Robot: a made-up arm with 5 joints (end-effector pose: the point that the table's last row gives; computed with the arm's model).
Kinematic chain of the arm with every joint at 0, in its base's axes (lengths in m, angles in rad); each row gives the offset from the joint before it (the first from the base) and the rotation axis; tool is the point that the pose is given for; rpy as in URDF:
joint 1: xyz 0.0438 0 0.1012 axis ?
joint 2: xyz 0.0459 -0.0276 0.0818 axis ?
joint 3: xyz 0.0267 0 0.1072 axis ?
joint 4: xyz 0.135 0 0.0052 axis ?
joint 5: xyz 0.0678 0.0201 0 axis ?
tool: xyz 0 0 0 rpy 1.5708 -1.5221 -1.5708
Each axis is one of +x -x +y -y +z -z.
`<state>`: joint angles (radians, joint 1 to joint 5).
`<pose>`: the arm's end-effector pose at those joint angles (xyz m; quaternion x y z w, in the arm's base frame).
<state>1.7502 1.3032 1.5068 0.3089 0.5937</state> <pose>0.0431 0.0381 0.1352 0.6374 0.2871 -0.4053 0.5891</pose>
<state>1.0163 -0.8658 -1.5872 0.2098 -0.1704</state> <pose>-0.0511 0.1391 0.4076 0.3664 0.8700 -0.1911 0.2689</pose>
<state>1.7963 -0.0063 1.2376 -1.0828 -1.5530</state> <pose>-0.0057 -0.1824 0.1548 0.0634 0.6496 0.7514 0.0969</pose>
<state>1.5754 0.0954 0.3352 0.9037 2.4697</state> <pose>0.0353 -0.2234 0.1696 -0.1074 0.0489 0.4075 0.9056</pose>
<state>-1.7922 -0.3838 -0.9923 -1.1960 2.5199</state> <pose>0.0523 -0.0038 0.4624 -0.2921 -0.8272 -0.4064 0.2553</pose>
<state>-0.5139 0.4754 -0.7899 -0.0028 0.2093</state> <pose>0.3173 0.1458 0.3340 0.1423 -0.7973 0.1941 0.5535</pose>
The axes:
joint 1: -z
joint 2: +y
joint 3: +y
joint 4: +y
joint 5: -x

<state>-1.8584 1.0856 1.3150 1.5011 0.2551</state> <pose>0.0487 0.0097 0.1611 -0.6756 0.6229 0.3385 0.2022</pose>
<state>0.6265 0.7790 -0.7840 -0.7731 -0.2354</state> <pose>0.3014 -0.1957 0.2940 -0.1572 -0.9090 -0.1698 0.3467</pose>
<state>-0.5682 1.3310 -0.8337 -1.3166 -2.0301</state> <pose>0.3208 0.1679 0.1722 0.9019 -0.2277 -0.2516 0.2672</pose>
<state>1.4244 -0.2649 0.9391 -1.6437 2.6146</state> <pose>0.0642 -0.1897 0.2691 -0.8704 0.3933 0.1600 0.2492</pose>
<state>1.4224 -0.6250 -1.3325 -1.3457 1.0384</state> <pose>0.0190 0.1154 0.3977 0.6051 0.2311 -0.1635 0.7441</pose>
